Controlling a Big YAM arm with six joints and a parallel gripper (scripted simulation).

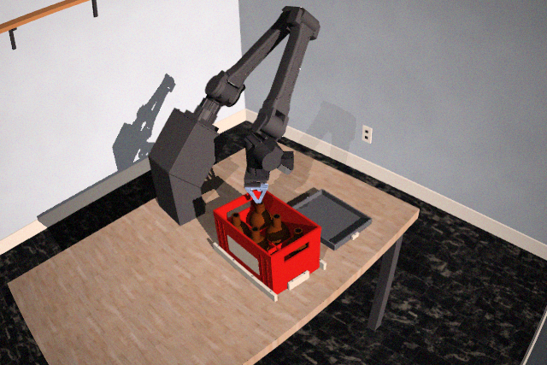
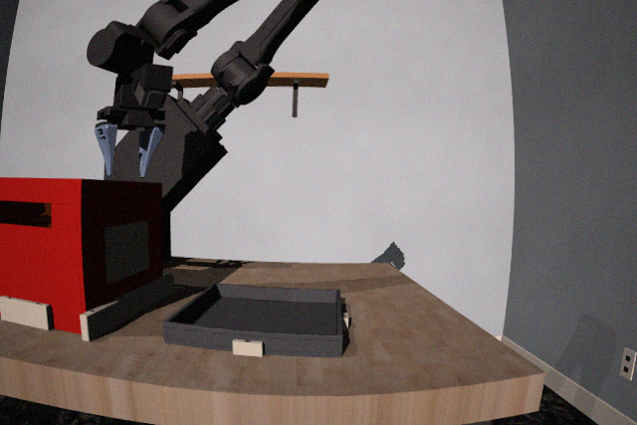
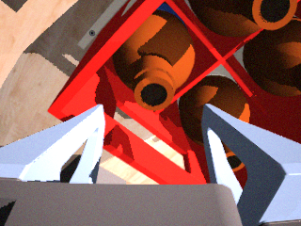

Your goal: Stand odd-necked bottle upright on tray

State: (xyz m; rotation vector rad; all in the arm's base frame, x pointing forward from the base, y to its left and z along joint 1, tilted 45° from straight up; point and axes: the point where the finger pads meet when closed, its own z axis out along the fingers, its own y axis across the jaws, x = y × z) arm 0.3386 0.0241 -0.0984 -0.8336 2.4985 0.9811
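The red crate is 8 cm ahead of my hand, 6 cm to the right of it and 11 cm below it. Also, from my hand: dark grey tray 10 cm ahead, 22 cm to the left, 18 cm below.
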